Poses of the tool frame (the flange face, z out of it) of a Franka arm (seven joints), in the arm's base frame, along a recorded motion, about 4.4 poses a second.
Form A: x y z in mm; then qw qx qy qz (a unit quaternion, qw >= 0).
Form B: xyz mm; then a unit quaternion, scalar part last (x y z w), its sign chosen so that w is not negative. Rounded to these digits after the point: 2 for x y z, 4 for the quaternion.
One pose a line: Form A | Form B
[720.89 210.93 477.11 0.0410 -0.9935 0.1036 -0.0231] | [720.89 210.93 477.11 -0.9935 0.1036 -0.0231 0.0410]
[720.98 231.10 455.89 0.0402 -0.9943 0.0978 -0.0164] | [720.98 231.10 455.89 -0.9943 0.0978 -0.0164 0.0402]
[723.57 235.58 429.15 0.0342 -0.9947 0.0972 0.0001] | [723.57 235.58 429.15 -0.9947 0.0972 0.0001 0.0342]
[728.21 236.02 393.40 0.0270 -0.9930 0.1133 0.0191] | [728.21 236.02 393.40 -0.9930 0.1133 0.0191 0.0270]
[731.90 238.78 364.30 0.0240 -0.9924 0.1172 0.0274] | [731.90 238.78 364.30 -0.9924 0.1172 0.0274 0.0240]
